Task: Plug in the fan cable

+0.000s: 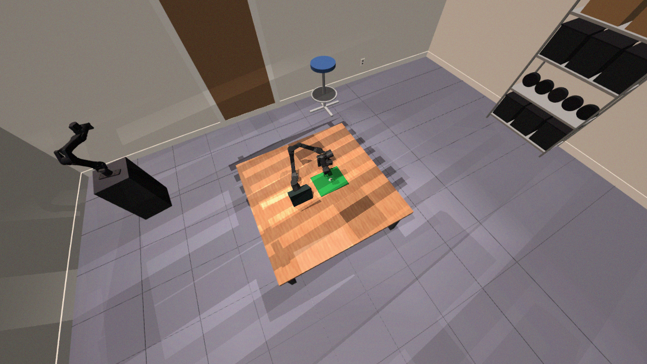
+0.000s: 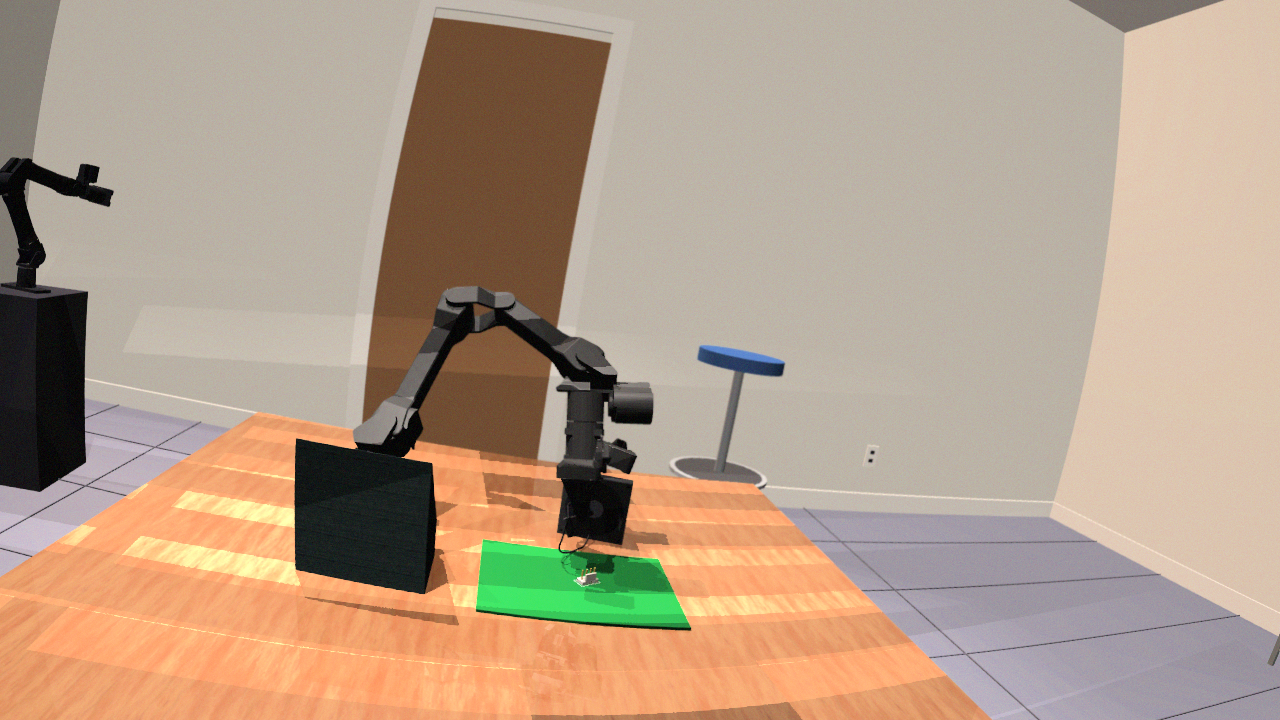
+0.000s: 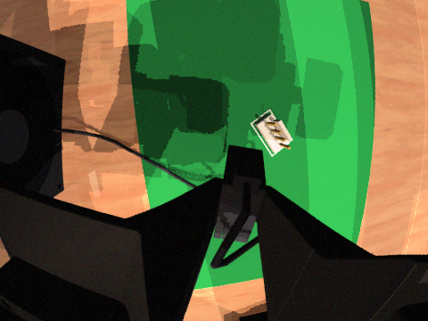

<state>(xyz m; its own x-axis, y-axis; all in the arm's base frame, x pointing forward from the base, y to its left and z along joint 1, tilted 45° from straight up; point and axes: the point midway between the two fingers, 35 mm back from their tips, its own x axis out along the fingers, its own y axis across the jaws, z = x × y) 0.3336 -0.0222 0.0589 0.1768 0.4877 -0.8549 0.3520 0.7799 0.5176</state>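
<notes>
My gripper tip is now 10 mm short of the four-pin header, 50 mm to the left of it and 90 mm above it. Also, from my gripper tip: dark fan plug: 10 mm behind, 10 mm below; then green board: 10 mm behind, 60 mm to the right, 100 mm below; then black fan: 50 mm ahead, 130 mm to the left, 30 mm below.
</notes>
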